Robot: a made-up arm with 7 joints.
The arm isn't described. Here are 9 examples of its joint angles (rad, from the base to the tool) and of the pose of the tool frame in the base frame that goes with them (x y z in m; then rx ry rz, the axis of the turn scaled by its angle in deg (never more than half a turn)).
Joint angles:
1: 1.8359 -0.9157 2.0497 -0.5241 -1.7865 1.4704 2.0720
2: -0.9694 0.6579 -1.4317 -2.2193 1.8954 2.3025 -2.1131
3: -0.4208 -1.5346 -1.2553 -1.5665 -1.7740 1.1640 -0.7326
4: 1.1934 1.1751 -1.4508 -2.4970 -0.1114 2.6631 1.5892
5: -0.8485 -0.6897 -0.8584 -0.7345 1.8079 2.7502 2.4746
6: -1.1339 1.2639 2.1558 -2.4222 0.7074 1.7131 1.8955
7: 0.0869 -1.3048 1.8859 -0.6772 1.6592 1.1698 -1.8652
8: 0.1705 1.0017 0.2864 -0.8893 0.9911 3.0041 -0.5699
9: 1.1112 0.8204 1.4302 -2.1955 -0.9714 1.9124 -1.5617
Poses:
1: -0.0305 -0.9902 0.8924 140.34 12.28 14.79
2: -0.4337 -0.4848 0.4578 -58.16 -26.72 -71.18
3: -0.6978 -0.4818 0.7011 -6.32 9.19 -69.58
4: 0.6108 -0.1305 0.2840 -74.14 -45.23 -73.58
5: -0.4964 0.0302 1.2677 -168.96 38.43 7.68
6: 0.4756 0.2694 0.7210 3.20 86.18 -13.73
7: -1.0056 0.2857 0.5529 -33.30 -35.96 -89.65
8: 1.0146 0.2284 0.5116 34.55 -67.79 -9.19
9: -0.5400 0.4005 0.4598 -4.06 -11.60 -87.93
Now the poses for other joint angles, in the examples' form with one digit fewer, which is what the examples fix.
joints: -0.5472 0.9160 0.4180 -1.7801 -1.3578 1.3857 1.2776
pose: 0.831 -0.097 0.060 -79.4 15.1 -20.4
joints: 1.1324 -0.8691 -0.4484 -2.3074 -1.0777 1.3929 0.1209
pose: 0.405 0.235 0.905 -42.9 -22.0 40.6
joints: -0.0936 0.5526 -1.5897 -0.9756 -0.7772 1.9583 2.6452
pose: 0.534 -0.627 1.107 57.6 87.5 91.9
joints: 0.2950 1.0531 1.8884 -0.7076 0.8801 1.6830 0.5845
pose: 0.714 0.605 0.995 107.3 74.9 42.3
